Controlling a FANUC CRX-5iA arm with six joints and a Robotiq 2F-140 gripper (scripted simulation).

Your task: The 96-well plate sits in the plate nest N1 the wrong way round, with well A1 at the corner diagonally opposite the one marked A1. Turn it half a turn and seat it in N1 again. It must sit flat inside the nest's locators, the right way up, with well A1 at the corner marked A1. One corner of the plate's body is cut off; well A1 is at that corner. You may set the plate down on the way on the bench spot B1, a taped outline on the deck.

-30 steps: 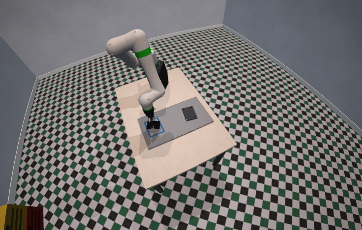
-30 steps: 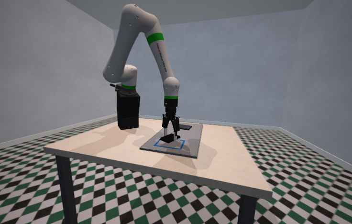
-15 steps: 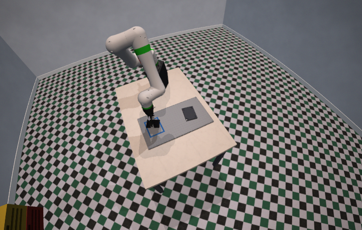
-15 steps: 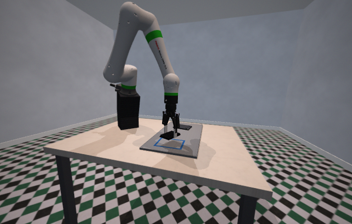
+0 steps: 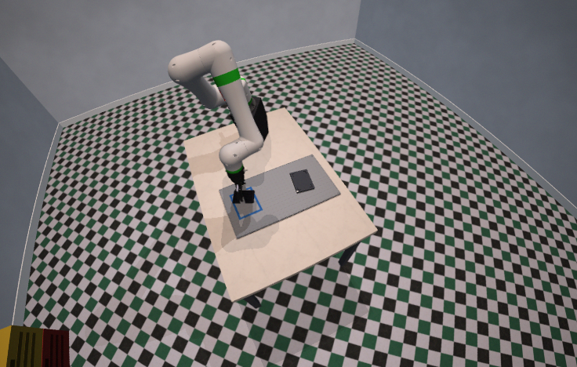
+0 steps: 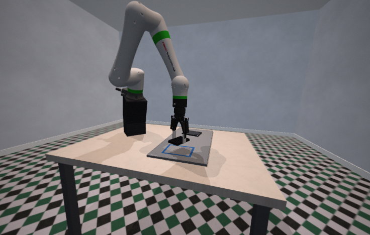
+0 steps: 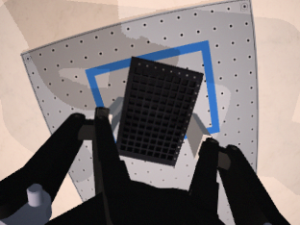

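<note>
Right now the dark plate nest N1 is 390 mm to the left of my hand, 80 mm below it and 10 mm ahead of it. From my hand the other things lie so: black 96-well plate 20 mm below; then white A1 mark 320 mm to the left, 80 mm below, 70 mm ahead.
</note>
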